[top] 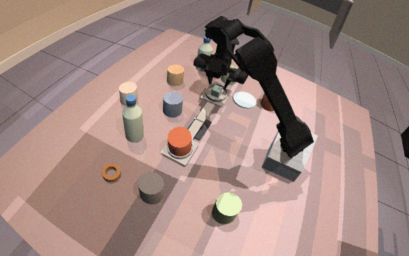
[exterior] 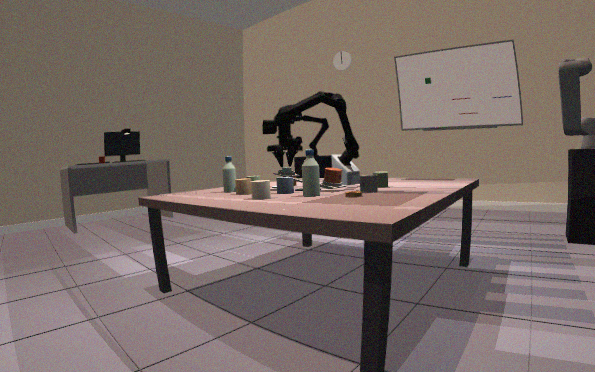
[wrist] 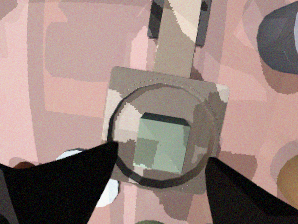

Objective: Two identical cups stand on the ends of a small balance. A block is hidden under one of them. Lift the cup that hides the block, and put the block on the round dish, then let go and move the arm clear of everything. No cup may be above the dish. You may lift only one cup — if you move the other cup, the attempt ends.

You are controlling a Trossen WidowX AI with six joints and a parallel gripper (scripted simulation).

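The pale green block is 20 mm below my gripper tip. Also, from my gripper tip: white round dish: 130 mm to the right, 100 mm below, 90 mm behind; blue cup: 100 mm to the left, 100 mm ahead, 70 mm below; small balance: 120 mm to the left, 80 mm below.
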